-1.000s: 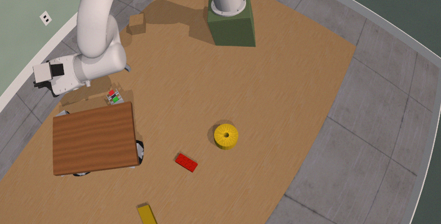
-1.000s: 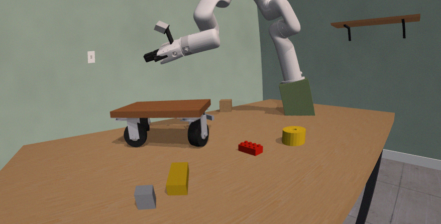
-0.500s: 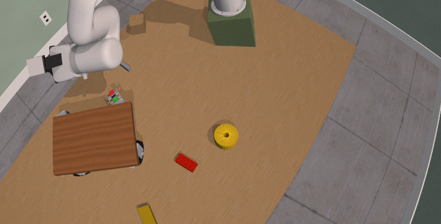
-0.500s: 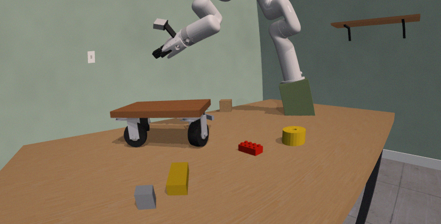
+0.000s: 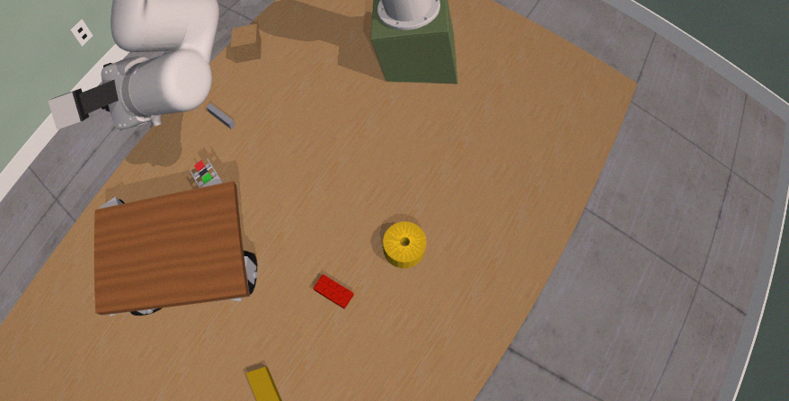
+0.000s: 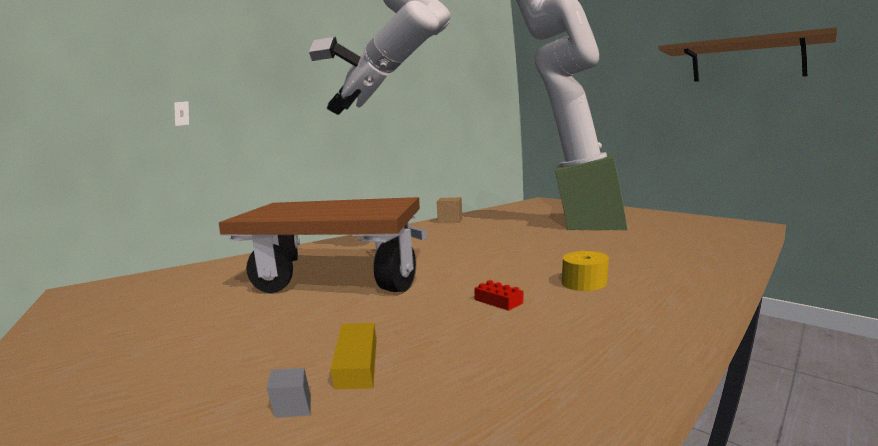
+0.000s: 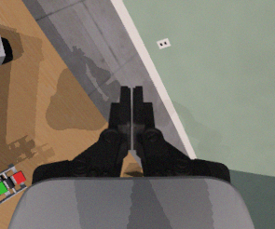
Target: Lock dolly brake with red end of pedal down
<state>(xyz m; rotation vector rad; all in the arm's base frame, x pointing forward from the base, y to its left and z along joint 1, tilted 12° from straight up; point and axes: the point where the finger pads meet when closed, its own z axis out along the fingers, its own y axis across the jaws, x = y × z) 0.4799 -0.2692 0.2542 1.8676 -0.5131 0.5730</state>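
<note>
The brake pedal lies 23 cm below my hand, 11 cm to the left of it and 3 cm behind it. The rest, counted from my hand: grey bar 30 cm below, 18 cm behind, 2 cm to the left; then red toy brick 42 cm to the left, 30 cm below, 3 cm ahead; then wooden cube 36 cm behind, 28 cm below, 3 cm to the right.
</note>
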